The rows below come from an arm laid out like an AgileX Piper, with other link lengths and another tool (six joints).
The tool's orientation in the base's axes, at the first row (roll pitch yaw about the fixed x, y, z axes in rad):
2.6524, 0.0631, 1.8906
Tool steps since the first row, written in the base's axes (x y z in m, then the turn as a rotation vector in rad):
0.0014, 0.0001, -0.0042, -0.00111, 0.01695, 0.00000
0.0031, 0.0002, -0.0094, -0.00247, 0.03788, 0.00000
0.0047, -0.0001, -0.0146, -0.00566, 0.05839, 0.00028
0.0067, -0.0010, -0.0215, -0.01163, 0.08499, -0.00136
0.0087, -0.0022, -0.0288, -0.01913, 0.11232, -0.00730
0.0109, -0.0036, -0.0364, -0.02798, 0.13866, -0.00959
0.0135, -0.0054, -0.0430, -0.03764, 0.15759, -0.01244
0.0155, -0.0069, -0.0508, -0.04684, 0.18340, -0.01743
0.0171, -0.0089, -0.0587, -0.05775, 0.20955, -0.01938
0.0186, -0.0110, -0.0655, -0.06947, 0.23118, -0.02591
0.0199, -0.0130, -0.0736, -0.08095, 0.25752, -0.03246
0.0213, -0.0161, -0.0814, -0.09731, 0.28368, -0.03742
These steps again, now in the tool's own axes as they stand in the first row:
-0.0001, -0.0008, 0.0044, 0.01641, 0.00426, 0.00109
-0.0002, -0.0018, 0.0097, 0.03666, 0.00953, 0.00245
-0.0006, -0.0030, 0.0150, 0.05708, 0.01329, 0.00267
-0.0017, -0.0048, 0.0220, 0.08425, 0.01570, 0.00387
-0.0030, -0.0070, 0.0292, 0.11288, 0.01505, 0.00822
-0.0045, -0.0091, 0.0368, 0.14075, 0.01470, 0.00863
-0.0066, -0.0106, 0.0436, 0.16190, 0.01114, 0.00846
-0.0082, -0.0131, 0.0513, 0.18955, 0.00907, 0.01104
-0.0101, -0.0161, 0.0588, 0.21787, 0.00710, 0.01019
-0.0121, -0.0187, 0.0653, 0.24245, 0.00094, 0.01256
-0.0139, -0.0220, 0.0728, 0.27142, -0.00359, 0.01550
-0.0168, -0.0254, 0.0801, 0.30165, -0.01148, 0.01477

